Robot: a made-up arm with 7 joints. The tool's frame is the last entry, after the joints.
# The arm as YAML. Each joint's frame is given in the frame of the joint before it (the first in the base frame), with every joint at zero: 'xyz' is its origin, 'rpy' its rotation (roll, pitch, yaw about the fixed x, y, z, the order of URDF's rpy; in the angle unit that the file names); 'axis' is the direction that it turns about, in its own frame. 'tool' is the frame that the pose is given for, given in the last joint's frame.
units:
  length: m
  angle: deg
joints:
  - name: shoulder
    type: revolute
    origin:
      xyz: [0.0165, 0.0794, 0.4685]
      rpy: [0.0, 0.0, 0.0]
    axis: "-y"
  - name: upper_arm
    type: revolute
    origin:
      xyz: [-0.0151, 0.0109, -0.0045]
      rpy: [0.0, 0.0, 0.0]
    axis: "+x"
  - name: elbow
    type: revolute
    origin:
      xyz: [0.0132, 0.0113, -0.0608]
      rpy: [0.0, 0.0, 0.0]
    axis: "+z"
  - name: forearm
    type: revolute
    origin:
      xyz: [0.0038, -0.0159, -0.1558]
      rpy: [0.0, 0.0, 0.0]
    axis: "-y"
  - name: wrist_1
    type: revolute
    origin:
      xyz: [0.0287, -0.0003, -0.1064]
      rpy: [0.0, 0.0, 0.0]
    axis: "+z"
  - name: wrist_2
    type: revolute
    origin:
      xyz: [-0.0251, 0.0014, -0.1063]
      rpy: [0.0, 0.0, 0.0]
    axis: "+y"
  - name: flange
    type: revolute
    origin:
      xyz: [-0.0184, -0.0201, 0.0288]
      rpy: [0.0, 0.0, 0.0]
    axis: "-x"
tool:
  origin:
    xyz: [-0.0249, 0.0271, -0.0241]
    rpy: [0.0, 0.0, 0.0]
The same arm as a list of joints. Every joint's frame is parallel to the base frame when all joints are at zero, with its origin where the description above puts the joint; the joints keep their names.
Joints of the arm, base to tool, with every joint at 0 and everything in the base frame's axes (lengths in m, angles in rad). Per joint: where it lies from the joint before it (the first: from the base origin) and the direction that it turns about. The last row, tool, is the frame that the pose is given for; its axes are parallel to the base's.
shoulder: origin 0.0165 0.0794 0.4685 axis -y
upper_arm: origin -0.0151 0.0109 -0.0045 axis +x
elbow: origin 0.0132 0.0113 -0.0608 axis +z
forearm: origin 0.0038 -0.0159 -0.1558 axis -y
wrist_1: origin 0.0287 -0.0003 -0.1064 axis +z
wrist_2: origin -0.0251 0.0014 -0.1063 axis +y
flange: origin -0.0184 -0.0201 0.0288 axis -x
tool: origin -0.0249 0.0271 -0.0241

